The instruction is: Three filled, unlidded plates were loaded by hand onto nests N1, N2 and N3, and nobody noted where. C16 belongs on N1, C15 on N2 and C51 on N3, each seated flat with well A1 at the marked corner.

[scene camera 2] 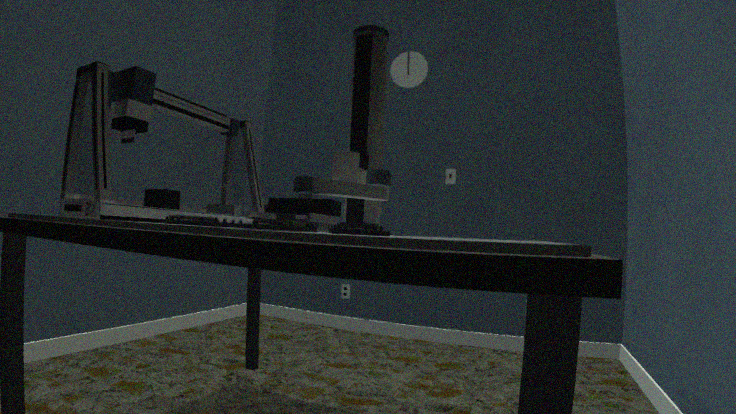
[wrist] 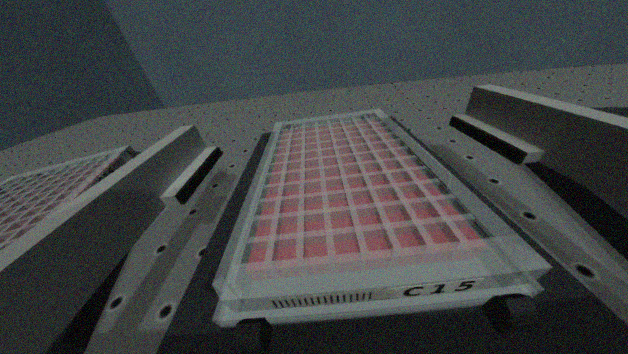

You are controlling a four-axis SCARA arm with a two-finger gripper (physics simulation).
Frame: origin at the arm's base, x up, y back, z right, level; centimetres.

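Where they show: gripper, fingertip midpoint: (scene camera 2: 278, 215) (wrist: 331, 122).
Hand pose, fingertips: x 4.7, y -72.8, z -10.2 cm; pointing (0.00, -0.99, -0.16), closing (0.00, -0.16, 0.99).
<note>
After its pixels a point has its place.
Plate C15 (wrist: 345, 200) @(y -67.6, x 3.5, z -9.5 cm), clear with red-filled wells, sits on a dark nest (wrist: 200, 307) @(y -63.8, x 2.5, z -14.0 cm) in the middle of the wrist view. Its labelled short side faces the camera, and dark corner posts show below it. It looks level. My gripper (wrist: 331, 122) @(y -72.8, x 4.7, z -10.2 cm) is open, with one finger beyond each long side of C15 and a gap on both sides. A second red-filled plate (wrist: 55, 182) @(y -68.7, x 3.8, z -27.9 cm) shows at the left, partly behind the left finger; its label is hidden. The nest numbers and the A1 corner mark cannot be read. In the scene view the plates and fingertips are too dark to tell apart.
The arm's tall column (scene camera 2: 369, 97) @(y -6.6, x 56.6, z -3.5 cm) rises from the table (scene camera 2: 463, 267) @(y -105.0, x -1.6, z -58.2 cm). A gantry frame (scene camera 2: 84, 139) @(y -84.8, x 25.7, z 58.9 cm) with a hanging head (scene camera 2: 133, 84) @(y -77.7, x 43.9, z 46.7 cm) stands at the left. A dark block (scene camera 2: 162, 198) @(y -56.5, x 9.9, z 52.9 cm) sits under it. Low dark fixtures (scene camera 2: 283, 223) @(y -76.2, x 2.9, z -14.2 cm) lie between the gantry and the column.
</note>
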